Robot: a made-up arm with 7 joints. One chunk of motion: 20 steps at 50 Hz.
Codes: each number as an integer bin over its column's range. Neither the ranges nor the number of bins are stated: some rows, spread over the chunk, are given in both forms.
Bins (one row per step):
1: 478 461 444 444 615 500 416
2: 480 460 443 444 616 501 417
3: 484 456 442 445 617 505 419
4: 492 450 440 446 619 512 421
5: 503 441 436 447 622 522 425
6: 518 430 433 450 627 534 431
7: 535 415 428 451 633 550 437
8: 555 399 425 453 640 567 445
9: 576 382 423 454 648 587 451
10: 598 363 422 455 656 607 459
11: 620 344 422 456 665 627 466
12: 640 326 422 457 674 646 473
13: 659 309 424 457 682 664 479
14: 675 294 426 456 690 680 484
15: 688 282 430 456 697 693 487
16: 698 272 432 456 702 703 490
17: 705 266 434 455 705 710 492
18: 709 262 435 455 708 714 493
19: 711 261 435 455 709 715 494
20: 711 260 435 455 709 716 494
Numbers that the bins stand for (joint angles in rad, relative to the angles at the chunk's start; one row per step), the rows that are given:
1: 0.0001 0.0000 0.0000 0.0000 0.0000 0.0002 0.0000
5: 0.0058 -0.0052 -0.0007 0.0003 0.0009 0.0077 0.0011
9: 0.0226 -0.0206 -0.0019 0.0009 0.0043 0.0298 0.0042
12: 0.0373 -0.0352 -0.0020 0.0012 0.0077 0.0499 0.0068
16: 0.0507 -0.0492 -0.0011 0.0011 0.0114 0.0693 0.0089
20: 0.0537 -0.0523 -0.0008 0.0010 0.0123 0.0737 0.0093
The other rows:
2: 0.0005 -0.0003 -0.0001 0.0000 0.0002 0.0005 0.0001
3: 0.0014 -0.0013 -0.0002 0.0001 0.0003 0.0019 0.0003
4: 0.0033 -0.0029 -0.0004 0.0002 0.0006 0.0043 0.0006
6: 0.0093 -0.0081 -0.0010 0.0005 0.0016 0.0117 0.0018
7: 0.0132 -0.0120 -0.0014 0.0006 0.0024 0.0172 0.0025
8: 0.0178 -0.0162 -0.0017 0.0008 0.0033 0.0230 0.0035
10: 0.0277 -0.0255 -0.0020 0.0010 0.0054 0.0366 0.0051
11: 0.0327 -0.0305 -0.0020 0.0011 0.0065 0.0434 0.0060
13: 0.0417 -0.0396 -0.0018 0.0012 0.0087 0.0560 0.0075
14: 0.0454 -0.0435 -0.0016 0.0011 0.0098 0.0614 0.0081
15: 0.0484 -0.0466 -0.0013 0.0011 0.0107 0.0659 0.0085
17: 0.0523 -0.0508 -0.0009 0.0010 0.0117 0.0716 0.0091
18: 0.0532 -0.0518 -0.0008 0.0010 0.0121 0.0730 0.0092
19: 0.0537 -0.0521 -0.0008 0.0010 0.0123 0.0733 0.0093

